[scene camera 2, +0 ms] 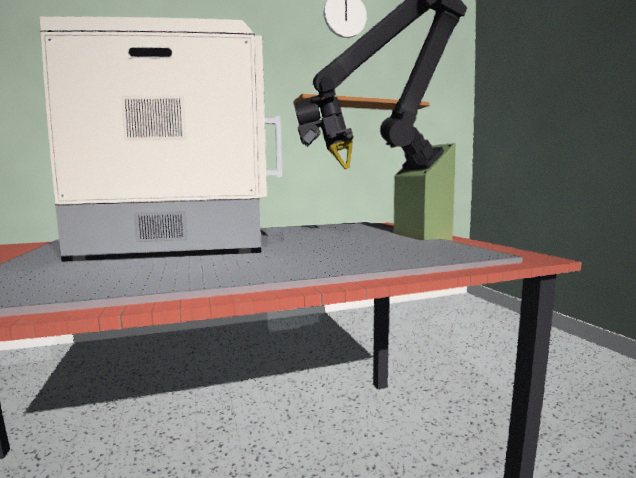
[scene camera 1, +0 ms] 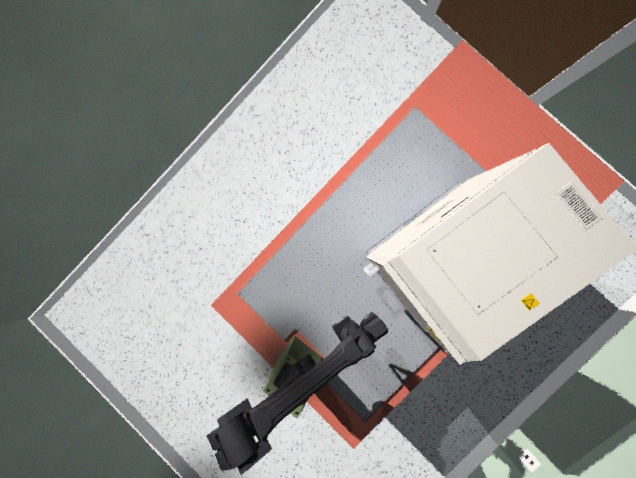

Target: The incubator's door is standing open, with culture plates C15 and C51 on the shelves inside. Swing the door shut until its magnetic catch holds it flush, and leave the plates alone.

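Places are measured from the arm's base along level axes (x back, y right, z up), in millimetres.
Pixels of known places: gripper, fingertip midpoint: (scene camera 2: 347, 168) (scene camera 1: 339, 325); arm's base, origin of the base link: (scene camera 2: 423, 160).
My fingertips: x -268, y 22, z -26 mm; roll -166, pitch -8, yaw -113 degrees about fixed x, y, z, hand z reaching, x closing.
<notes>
Ahead of a thing's pixels: the offset from my fingertips to its top centre. "spot": to the spot under its first point. Level surfaces: height alone.
The incubator {dx -454, dy +163, dz +342 mm} (scene camera 1: 493, 251) (scene camera 2: 154, 164) is a cream box on a grey base. Its door (scene camera 1: 417, 304) (scene camera 2: 260, 118) lies along the front of the box, with no gap that I can see in either view. The white handle {spot: dx -241, dy -35, dz -5 mm} (scene camera 1: 370, 268) (scene camera 2: 279, 146) sticks out from the door. Plates C15 and C51 do not show; the closed box hides the shelves. My gripper (scene camera 2: 346, 164) is shut and empty, its yellow fingers pointing down. It hangs above the table, in front of the door and apart from the handle. In scene camera 1 the wrist hides the fingers.
The green pedestal (scene camera 1: 293, 354) (scene camera 2: 424, 205) carries the arm at the table's end. A grey perforated board {dz -208 mm} (scene camera 1: 329, 246) (scene camera 2: 359, 256) lies on the red table {dz -221 mm} (scene camera 1: 462, 87) (scene camera 2: 555, 264) under the incubator. An orange-brown shelf (scene camera 2: 375, 102) and a clock (scene camera 2: 345, 15) are on the wall behind.
</notes>
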